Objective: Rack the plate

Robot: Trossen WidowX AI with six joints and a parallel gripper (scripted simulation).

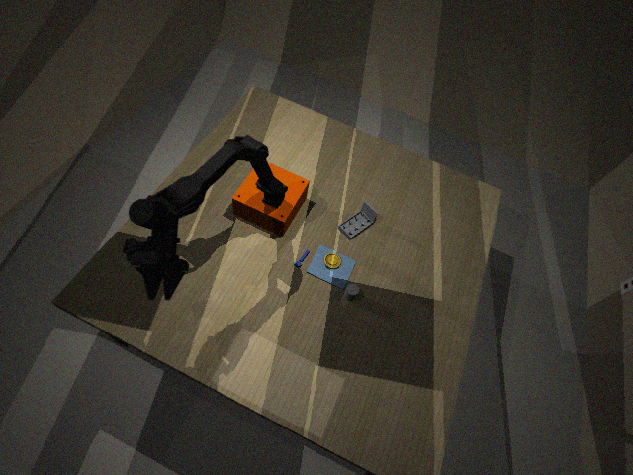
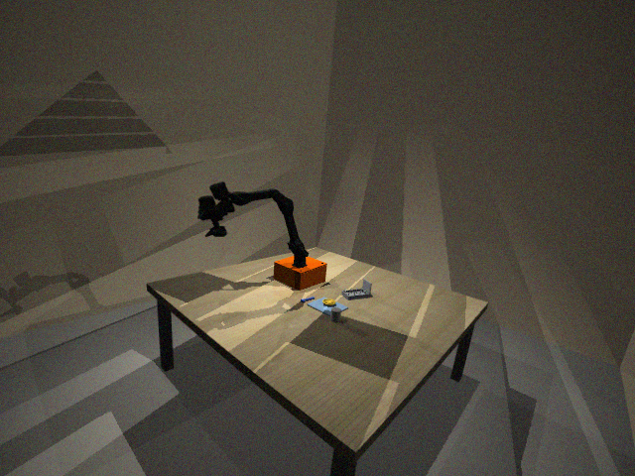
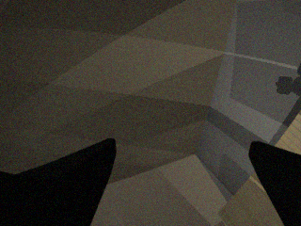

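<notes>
My gripper tip is 49 cm to the right of the yellow plate, 36 cm above it and 30 cm short of it. Also, from my gripper tip: light blue mat 48 cm to the left, 37 cm below, 30 cm ahead; then white cup 41 cm ahead, 40 cm to the left, 35 cm below; then grey dish rack 69 cm to the left, 35 cm below, 32 cm ahead.
</notes>
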